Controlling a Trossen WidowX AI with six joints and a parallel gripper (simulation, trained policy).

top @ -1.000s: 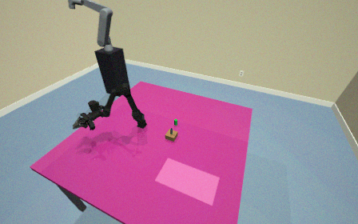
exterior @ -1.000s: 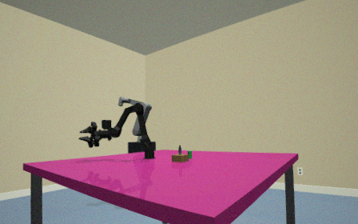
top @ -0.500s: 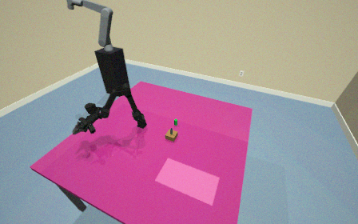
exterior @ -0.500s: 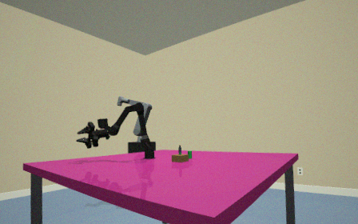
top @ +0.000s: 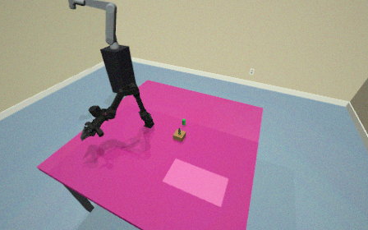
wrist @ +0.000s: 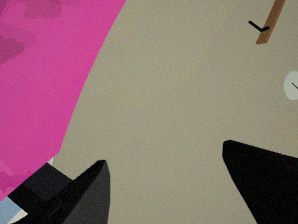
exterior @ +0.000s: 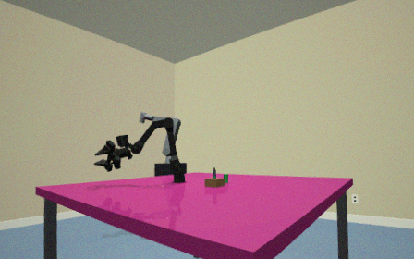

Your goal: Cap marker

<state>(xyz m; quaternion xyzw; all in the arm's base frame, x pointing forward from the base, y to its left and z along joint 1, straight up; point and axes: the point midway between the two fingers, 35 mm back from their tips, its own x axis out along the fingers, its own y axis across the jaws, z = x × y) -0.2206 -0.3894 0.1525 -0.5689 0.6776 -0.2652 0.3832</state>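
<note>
Now: the green cap 480 mm ahead of my gripper tip, 550 mm to the left of it and 120 mm below it. From my gripper tip the other things lie so: holder block 510 mm ahead, 410 mm to the left, 130 mm below.
</note>
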